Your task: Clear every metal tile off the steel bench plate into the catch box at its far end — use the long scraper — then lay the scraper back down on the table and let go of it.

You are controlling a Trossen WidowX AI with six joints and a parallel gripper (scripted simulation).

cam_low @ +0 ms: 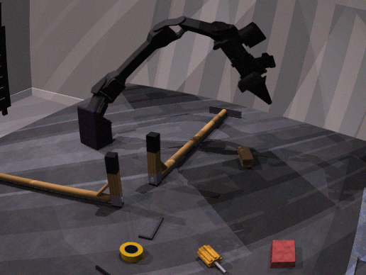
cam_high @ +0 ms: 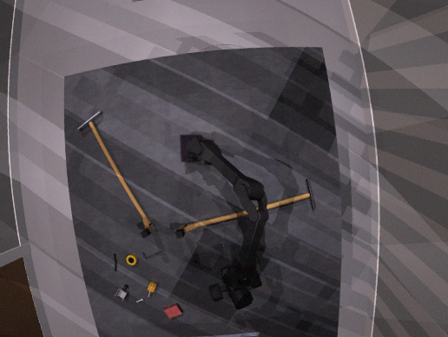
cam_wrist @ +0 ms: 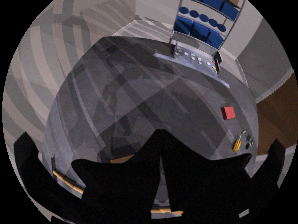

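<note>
My gripper tip is now 20 cm above the wooden block, 8 cm past it and 5 cm to the right of it. Round my gripper tip: yellow-handled tool (41 cm to the right, 20 cm below, 3 cm ahead); long wooden-handled scraper (27 cm behind, 16 cm below, 9 cm to the left); red block (34 cm to the right, 21 cm below, 17 cm ahead).
</note>
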